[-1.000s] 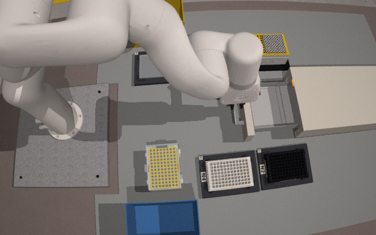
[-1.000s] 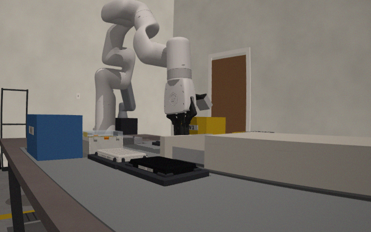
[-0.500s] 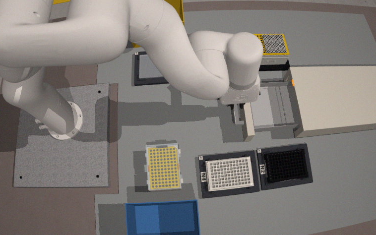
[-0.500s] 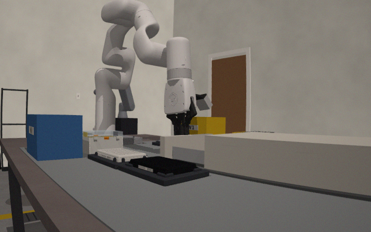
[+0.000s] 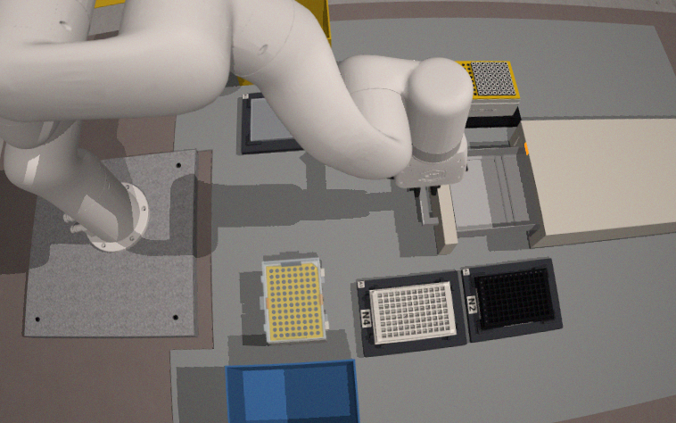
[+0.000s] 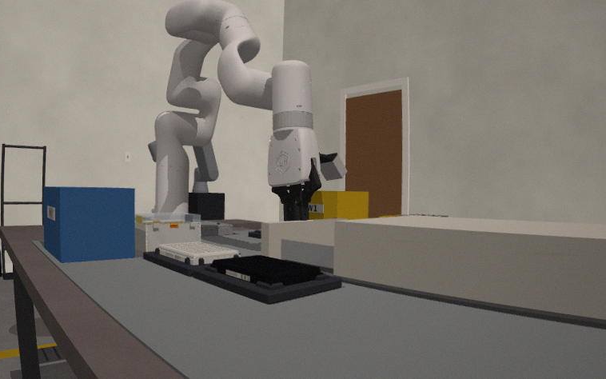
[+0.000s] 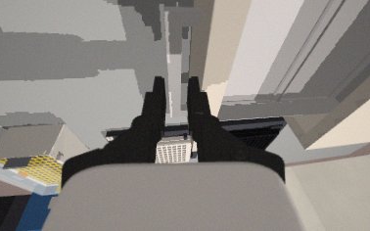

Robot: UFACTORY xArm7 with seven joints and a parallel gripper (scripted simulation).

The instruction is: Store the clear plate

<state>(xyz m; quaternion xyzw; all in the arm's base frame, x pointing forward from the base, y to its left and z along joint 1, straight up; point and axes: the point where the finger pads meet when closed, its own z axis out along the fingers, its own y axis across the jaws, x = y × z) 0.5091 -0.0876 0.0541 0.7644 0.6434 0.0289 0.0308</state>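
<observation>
Right now my hand is 190 mm to the right of the clear plate and 60 mm above it. Round my hand: white plate: 180 mm to the right, 60 mm below, 60 mm behind; yellow rack: 160 mm to the left, 160 mm ahead, 20 mm below; drawer: 130 mm ahead, 50 mm below, 20 mm to the right.
</observation>
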